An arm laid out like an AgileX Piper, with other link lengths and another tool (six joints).
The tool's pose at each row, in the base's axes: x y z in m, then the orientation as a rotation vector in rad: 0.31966 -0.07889 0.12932 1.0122 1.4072 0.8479; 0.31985 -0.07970 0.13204 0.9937 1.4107 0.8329; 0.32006 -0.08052 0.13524 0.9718 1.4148 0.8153; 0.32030 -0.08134 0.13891 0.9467 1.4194 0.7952; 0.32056 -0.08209 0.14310 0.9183 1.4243 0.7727; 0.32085 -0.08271 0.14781 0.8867 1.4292 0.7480; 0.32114 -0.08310 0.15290 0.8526 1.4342 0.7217; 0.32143 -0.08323 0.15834 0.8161 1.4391 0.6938; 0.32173 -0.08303 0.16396 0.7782 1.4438 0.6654
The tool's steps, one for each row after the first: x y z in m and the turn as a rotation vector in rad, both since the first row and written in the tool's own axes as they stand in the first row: -0.00176 0.00224 -0.00001 -0.0039 -0.0032 -0.0211; -0.00370 0.00491 -0.00004 -0.0085 -0.0069 -0.0461; -0.00582 0.00803 -0.00009 -0.0138 -0.0109 -0.0746; -0.00807 0.01165 -0.00016 -0.0199 -0.0153 -0.1068; -0.01039 0.01581 -0.00027 -0.0268 -0.0201 -0.1424; -0.01263 0.02040 -0.00041 -0.0345 -0.0251 -0.1806; -0.01477 0.02541 -0.00061 -0.0427 -0.0302 -0.2213; -0.01666 0.03071 -0.00083 -0.0514 -0.0351 -0.2633
